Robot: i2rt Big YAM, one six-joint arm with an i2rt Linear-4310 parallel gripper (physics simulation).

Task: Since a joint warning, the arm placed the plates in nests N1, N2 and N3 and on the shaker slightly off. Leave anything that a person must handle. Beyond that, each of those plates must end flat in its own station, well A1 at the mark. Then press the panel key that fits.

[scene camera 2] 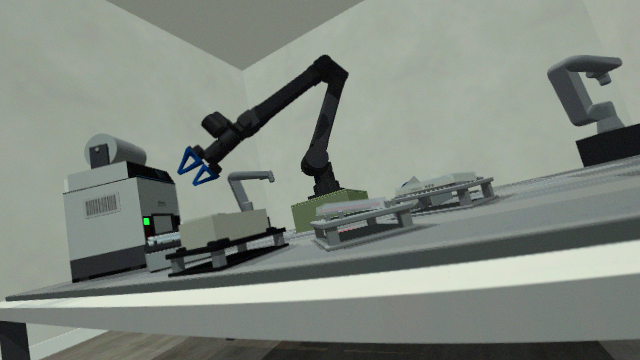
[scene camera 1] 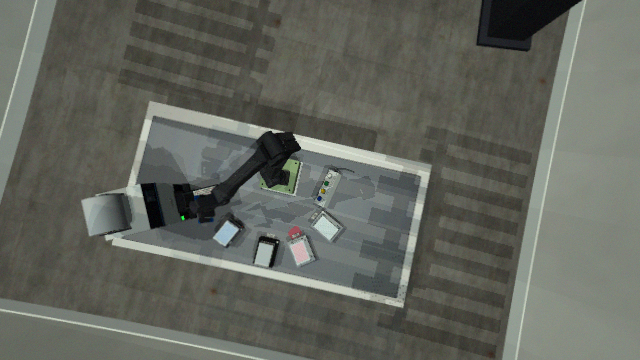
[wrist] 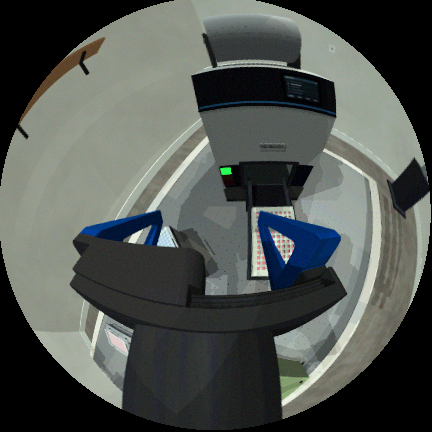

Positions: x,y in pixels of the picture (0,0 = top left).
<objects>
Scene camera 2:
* gripper: 186,179
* white plate in black frame: 196,234
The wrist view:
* gripper: 209,216
</objects>
